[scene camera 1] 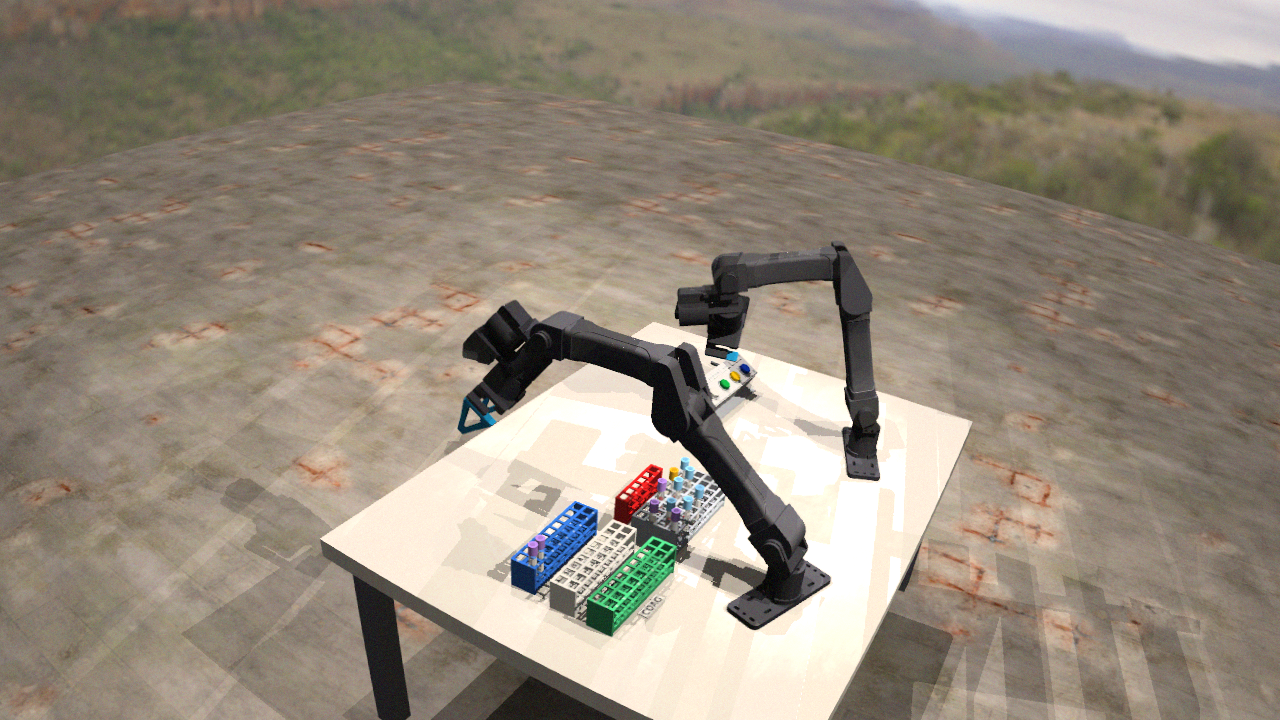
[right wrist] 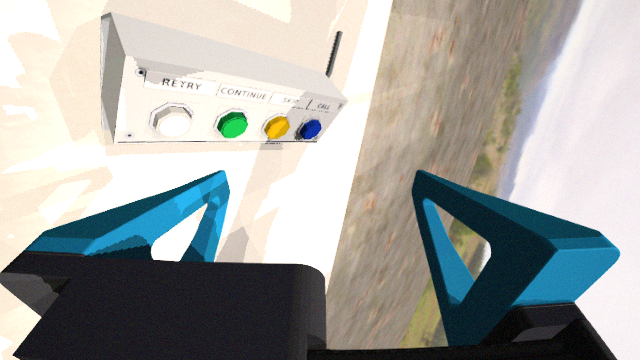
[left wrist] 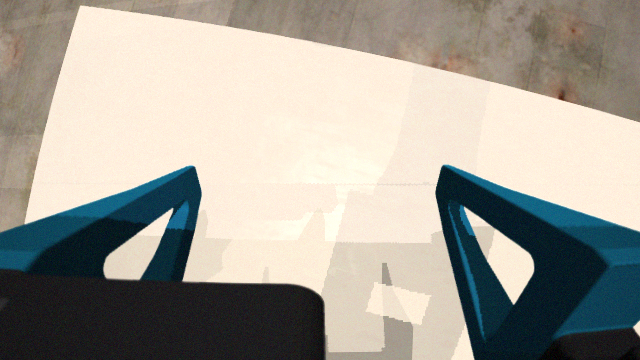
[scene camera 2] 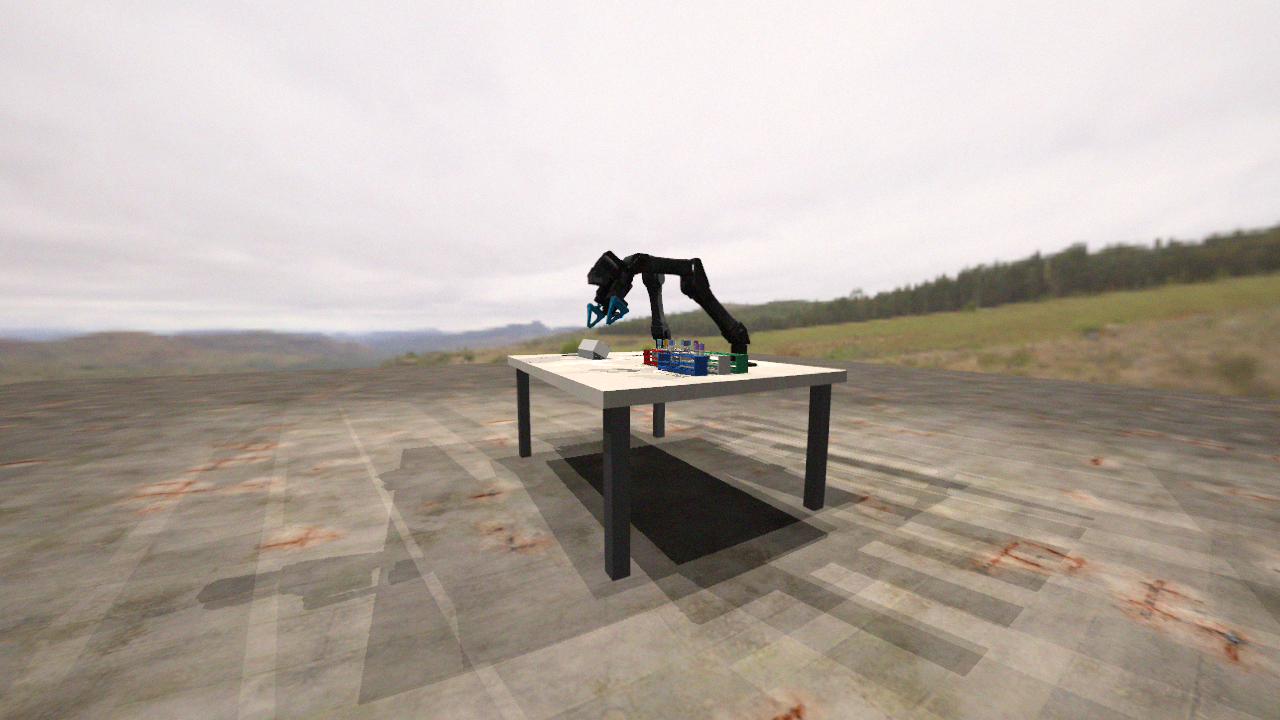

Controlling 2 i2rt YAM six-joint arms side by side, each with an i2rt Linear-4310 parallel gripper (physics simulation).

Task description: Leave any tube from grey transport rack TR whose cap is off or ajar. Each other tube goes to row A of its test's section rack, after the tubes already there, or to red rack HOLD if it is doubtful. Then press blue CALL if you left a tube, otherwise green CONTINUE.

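Places are measured from the left arm's base along level axes (x down, y back, z left), in millimetres.
Pixels of known places: left gripper, fingertip midpoint: (scene camera 1: 471, 421) (left wrist: 318, 178) (scene camera 2: 597, 325); right gripper, fingertip midpoint: (scene camera 1: 726, 337) (right wrist: 320, 180); left arm's base, origin of the base link: (scene camera 1: 780, 595); right arm's base, origin of the base link: (scene camera 1: 860, 454).
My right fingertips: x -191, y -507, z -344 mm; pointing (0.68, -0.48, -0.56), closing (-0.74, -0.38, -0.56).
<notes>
Ahead of a thing's pixels: the offset from my right fingertips to its top centre. "spot": to the spot under its first point.
The grey transport rack TR @(dz +344, dx +134, dy +251 mm) (scene camera 1: 657, 530) holds several tubes with light-blue, purple and one yellow-orange cap; how the caps sit is too small to tell. Red rack HOLD (scene camera 1: 637, 494) beside it shows no tubes. The blue rack @(dz +592, dx +134, dy +208 mm) (scene camera 1: 556, 553) holds two purple-capped tubes at its near end. The white rack @(spot: dz +662, dx +157, dy +330 mm) (scene camera 1: 565, 598) and green rack @(dz +548, dx +134, dy +360 mm) (scene camera 1: 631, 591) show no tubes. My left gripper (left wrist: 318, 178) is open and empty, high above the table at its far left side. My right gripper (right wrist: 320, 180) is open and empty near the panel with green CONTINUE @(dz -41, dx +107, dy -38 mm) (right wrist: 232, 124) and blue CALL @(dz -120, dx +117, dy -35 mm) (right wrist: 310, 129).
The button panel (right wrist: 225, 62) (scene camera 2: 591, 349) also carries a white RETRY button @(dz +24, dx +116, dy +5 mm) (right wrist: 172, 121) and a yellow SKIP button @(dz -71, dx +116, dy -24 mm) (right wrist: 277, 127). A thin dark rod @(spot: dz -172, dx +185, dy -157 mm) (right wrist: 334, 54) stands behind it. The left arm (scene camera 1: 716, 447) reaches over the transport rack and partly hides it in scene camera 1.
</notes>
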